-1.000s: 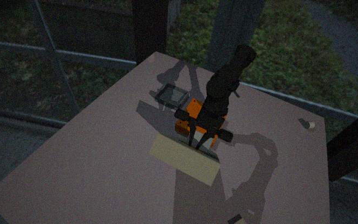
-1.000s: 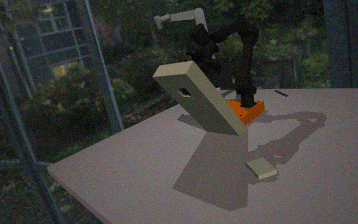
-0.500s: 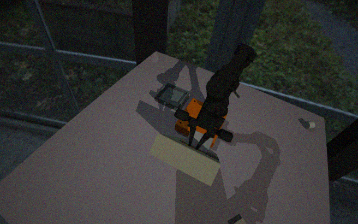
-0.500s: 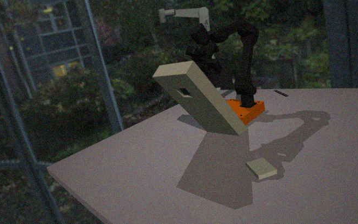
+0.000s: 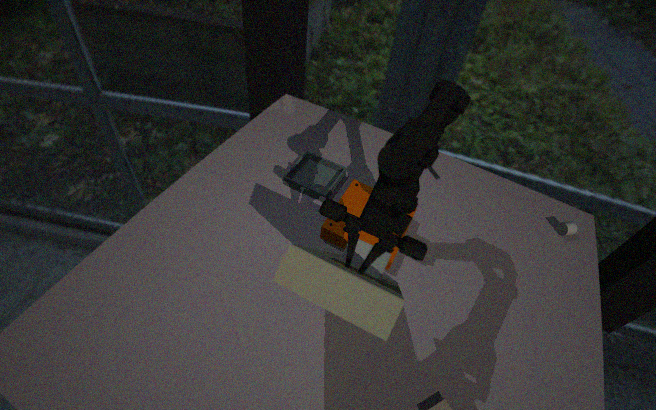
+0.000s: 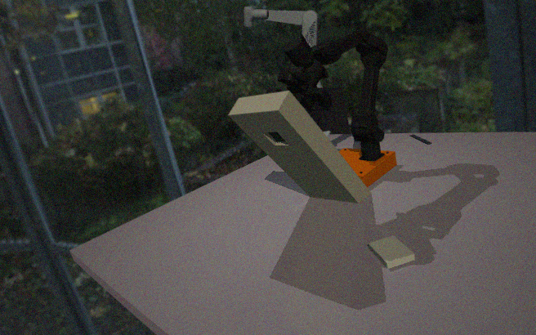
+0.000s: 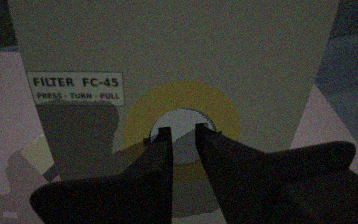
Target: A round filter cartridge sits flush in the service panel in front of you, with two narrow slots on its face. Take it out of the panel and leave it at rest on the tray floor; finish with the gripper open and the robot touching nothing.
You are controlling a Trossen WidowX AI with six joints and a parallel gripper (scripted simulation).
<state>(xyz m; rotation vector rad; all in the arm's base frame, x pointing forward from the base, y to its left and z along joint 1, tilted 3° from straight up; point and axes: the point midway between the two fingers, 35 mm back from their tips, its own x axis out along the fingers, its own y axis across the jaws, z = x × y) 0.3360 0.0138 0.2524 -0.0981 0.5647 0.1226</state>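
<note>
My gripper tip is now 400 mm past the tray, 310 mm to the left of it and 260 mm above it. The rest, counted from my gripper tip: round filter cartridge (10 mm ahead, 10 mm below).
</note>
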